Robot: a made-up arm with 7 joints. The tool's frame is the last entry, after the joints. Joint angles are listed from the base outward.
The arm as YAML. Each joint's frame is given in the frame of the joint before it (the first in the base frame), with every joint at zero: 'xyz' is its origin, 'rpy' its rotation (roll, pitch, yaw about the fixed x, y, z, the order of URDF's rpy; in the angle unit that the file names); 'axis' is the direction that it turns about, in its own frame. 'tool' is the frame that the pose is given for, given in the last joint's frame.
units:
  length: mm
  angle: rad
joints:
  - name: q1
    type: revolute
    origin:
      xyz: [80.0, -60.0, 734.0]
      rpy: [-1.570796, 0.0, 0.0]
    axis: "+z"
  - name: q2
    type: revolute
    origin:
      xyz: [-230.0, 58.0, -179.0]
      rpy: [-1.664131, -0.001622, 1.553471]
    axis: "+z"
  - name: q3
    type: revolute
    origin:
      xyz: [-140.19, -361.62, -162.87]
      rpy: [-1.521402, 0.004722, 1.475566]
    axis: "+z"
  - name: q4
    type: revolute
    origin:
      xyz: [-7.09, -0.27, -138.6]
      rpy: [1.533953, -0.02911, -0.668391]
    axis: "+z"
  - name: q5
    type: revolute
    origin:
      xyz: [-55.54, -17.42, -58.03]
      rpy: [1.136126, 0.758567, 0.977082]
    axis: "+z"
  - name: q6
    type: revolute
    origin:
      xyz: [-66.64, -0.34, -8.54]
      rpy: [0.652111, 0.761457, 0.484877]
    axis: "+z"
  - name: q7
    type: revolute
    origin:
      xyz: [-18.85, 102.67, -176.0]
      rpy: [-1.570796, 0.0, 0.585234]
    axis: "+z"
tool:
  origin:
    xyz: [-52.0, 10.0, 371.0]
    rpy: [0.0, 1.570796, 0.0]
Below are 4 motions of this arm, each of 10 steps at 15 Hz.
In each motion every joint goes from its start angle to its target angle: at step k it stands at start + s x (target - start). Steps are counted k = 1, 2, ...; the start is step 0. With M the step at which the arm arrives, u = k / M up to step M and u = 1 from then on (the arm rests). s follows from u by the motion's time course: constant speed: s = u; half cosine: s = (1 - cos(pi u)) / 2; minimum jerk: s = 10 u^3 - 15 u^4 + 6 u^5.
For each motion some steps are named. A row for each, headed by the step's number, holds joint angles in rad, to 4 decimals.
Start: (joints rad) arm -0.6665 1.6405 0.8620 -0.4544 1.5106 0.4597 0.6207
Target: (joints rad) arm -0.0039 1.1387 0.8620 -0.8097 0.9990 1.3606 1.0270
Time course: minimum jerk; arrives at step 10
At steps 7, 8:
7: -0.1120 1.2205 0.8620 -0.7518 1.0824 1.2137 0.9607
8: -0.0423 1.1678 0.8620 -0.7891 1.0286 1.3084 1.0035

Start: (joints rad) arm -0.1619 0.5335 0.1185 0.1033 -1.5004 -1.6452 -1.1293
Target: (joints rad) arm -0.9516 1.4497 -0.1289 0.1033 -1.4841 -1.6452 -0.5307
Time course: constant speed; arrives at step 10
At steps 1, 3, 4, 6, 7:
1: -0.2409 0.6251 0.0938 0.1033 -1.4988 -1.6452 -1.0694
3: -0.3988 0.8084 0.0443 0.1033 -1.4955 -1.6452 -0.9497
4: -0.4778 0.9000 0.0195 0.1033 -1.4939 -1.6452 -0.8899
6: -0.6357 1.0832 -0.0299 0.1033 -1.4906 -1.6452 -0.7701
7: -0.7147 1.1748 -0.0547 0.1033 -1.4890 -1.6452 -0.7103

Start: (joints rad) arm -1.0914 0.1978 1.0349 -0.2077 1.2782 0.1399 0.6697
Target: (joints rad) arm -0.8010 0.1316 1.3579 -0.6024 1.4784 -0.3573 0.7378
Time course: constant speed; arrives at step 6
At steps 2, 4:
2: -0.9946 0.1757 1.1426 -0.3393 1.3449 -0.0258 0.6924
4: -0.8978 0.1537 1.2502 -0.4708 1.4117 -0.1916 0.7151

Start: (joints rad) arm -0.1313 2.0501 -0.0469 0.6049 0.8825 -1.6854 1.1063
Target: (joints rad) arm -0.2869 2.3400 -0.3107 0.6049 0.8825 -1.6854 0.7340
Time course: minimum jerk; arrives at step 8
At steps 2, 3, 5, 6, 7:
2: -0.1474 2.0801 -0.0742 0.6049 0.8825 -1.6854 1.0678
3: -0.1741 2.1299 -0.1195 0.6049 0.8825 -1.6854 1.0038
5: -0.2441 2.2602 -0.2381 0.6049 0.8825 -1.6854 0.8365
6: -0.2708 2.3100 -0.2834 0.6049 0.8825 -1.6854 0.7725
7: -0.2844 2.3353 -0.3065 0.6049 0.8825 -1.6854 0.7400

